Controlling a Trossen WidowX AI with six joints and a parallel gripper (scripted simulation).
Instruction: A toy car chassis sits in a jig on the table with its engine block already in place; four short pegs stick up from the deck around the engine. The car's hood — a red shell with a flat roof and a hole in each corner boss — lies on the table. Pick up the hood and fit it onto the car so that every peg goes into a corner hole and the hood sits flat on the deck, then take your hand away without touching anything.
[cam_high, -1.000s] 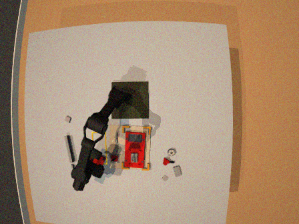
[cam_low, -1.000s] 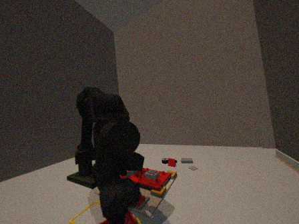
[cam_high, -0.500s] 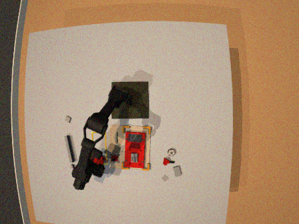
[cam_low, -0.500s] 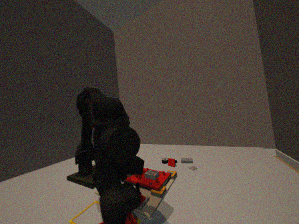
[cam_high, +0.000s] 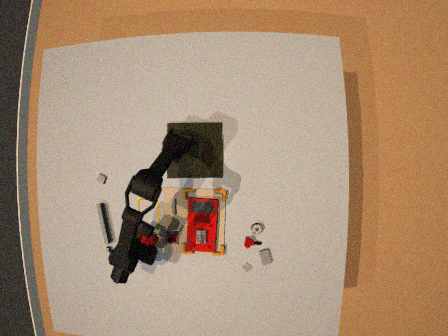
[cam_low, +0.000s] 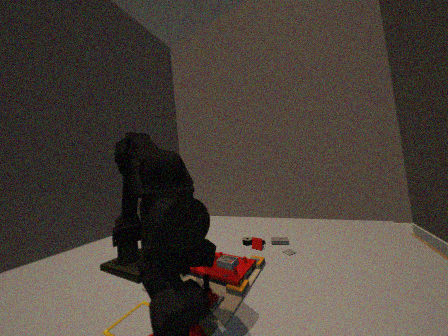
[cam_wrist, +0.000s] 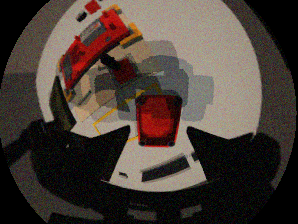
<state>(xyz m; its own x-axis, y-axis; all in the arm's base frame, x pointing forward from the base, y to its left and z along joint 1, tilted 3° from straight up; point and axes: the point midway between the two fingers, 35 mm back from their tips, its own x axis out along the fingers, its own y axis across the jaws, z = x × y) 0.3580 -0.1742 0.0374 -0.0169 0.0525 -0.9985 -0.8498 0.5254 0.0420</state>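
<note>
Now: gripper tip 3 cm above the red hood. Round my gripper tip: long grey bar: 6 cm behind, 16 cm to the right, 2 cm below; then grey engine block: 1 cm behind, 23 cm to the left, 1 cm below.
</note>
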